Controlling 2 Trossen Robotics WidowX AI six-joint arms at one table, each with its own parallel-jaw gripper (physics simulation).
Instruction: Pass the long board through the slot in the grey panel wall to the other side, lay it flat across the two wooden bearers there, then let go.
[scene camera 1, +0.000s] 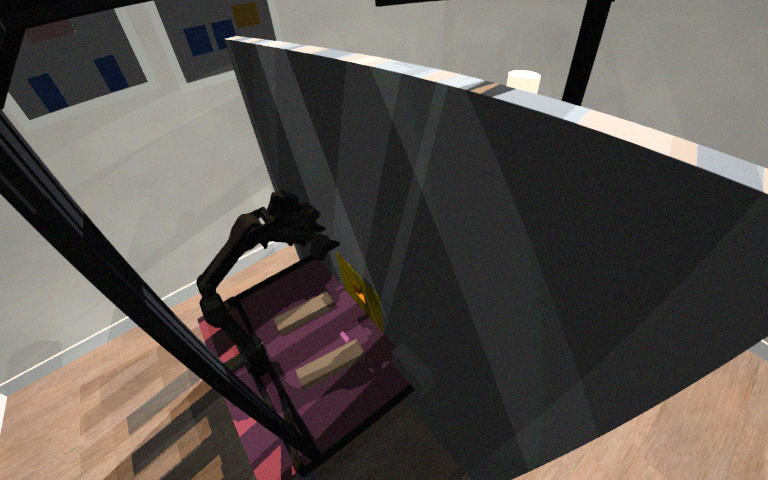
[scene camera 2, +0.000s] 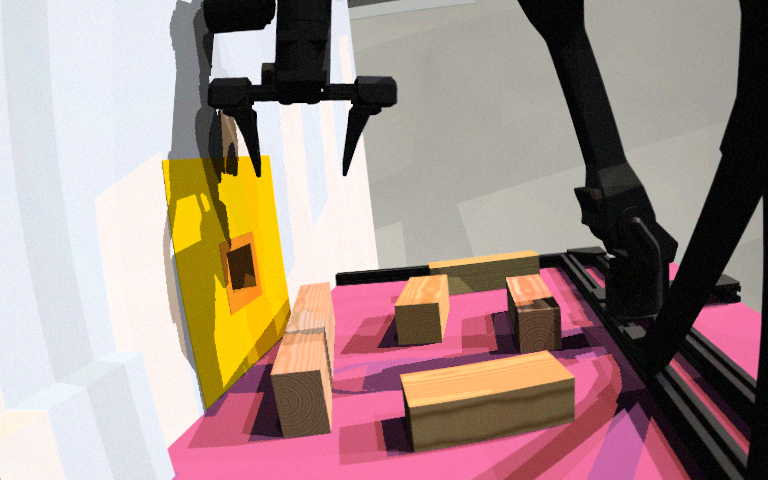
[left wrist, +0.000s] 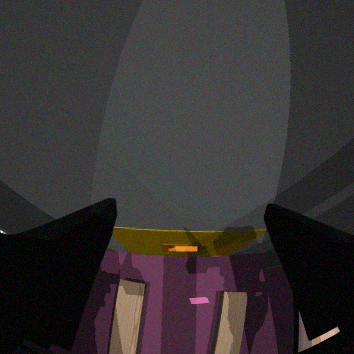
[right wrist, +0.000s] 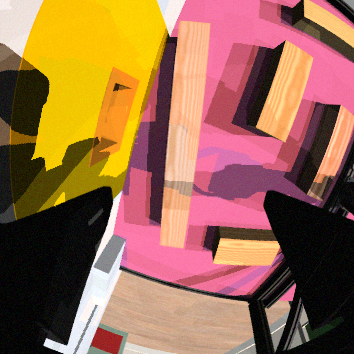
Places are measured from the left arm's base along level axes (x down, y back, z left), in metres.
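Where they show: left gripper, fingertip midpoint: (scene camera 1: 332, 236) (left wrist: 194, 210); right gripper, fingertip midpoint: (scene camera 2: 301, 176) (right wrist: 191, 197); left arm's base at its link origin: (scene camera 1: 260, 367); right arm's base at its link origin: (scene camera 2: 639, 311) (right wrist: 348, 193).
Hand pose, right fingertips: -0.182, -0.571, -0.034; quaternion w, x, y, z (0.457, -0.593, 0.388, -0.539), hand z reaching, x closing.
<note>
Each offset is from my right fingertips to the centre of the thing, as dx, dy, dz. "spot": to the spot under its first point.
The long board @(+0.173, +0.013, -0.002) (scene camera 2: 301, 401) (right wrist: 187, 130) lies on the pink table beside the wall in scene camera 2. The grey panel wall (scene camera 1: 509, 226) (left wrist: 190, 125) has a yellow plate @(spot: +0.112, +0.088, -0.105) (scene camera 2: 195, 316) with an orange-edged slot @(spot: +0.122, +0.087, -0.016) (scene camera 2: 236, 302) (left wrist: 185, 248) (right wrist: 117, 120). My right gripper (scene camera 2: 301, 174) (right wrist: 191, 197) is open and empty, above the board. On the other side, two wooden bearers, one @(+0.182, +0.333, +0.139) (scene camera 1: 304, 313) (left wrist: 129, 310) and another @(+0.182, +0.359, -0.109) (scene camera 1: 329, 362) (left wrist: 232, 315), lie apart on the table. My left gripper (scene camera 1: 329, 237) (left wrist: 194, 210) is open and empty, high near the wall.
On the board's side, one short block @(+0.178, -0.095, +0.125) (scene camera 2: 421, 322) (right wrist: 287, 95), another block @(+0.179, -0.223, +0.078) (scene camera 2: 538, 328) and a longer block @(+0.182, -0.168, -0.146) (scene camera 2: 489, 401) (right wrist: 247, 251) lie on the table. A further block @(+0.179, -0.171, +0.297) (scene camera 2: 492, 274) lies at the back edge. A black frame beam (scene camera 1: 135, 300) crosses scene camera 1.
</note>
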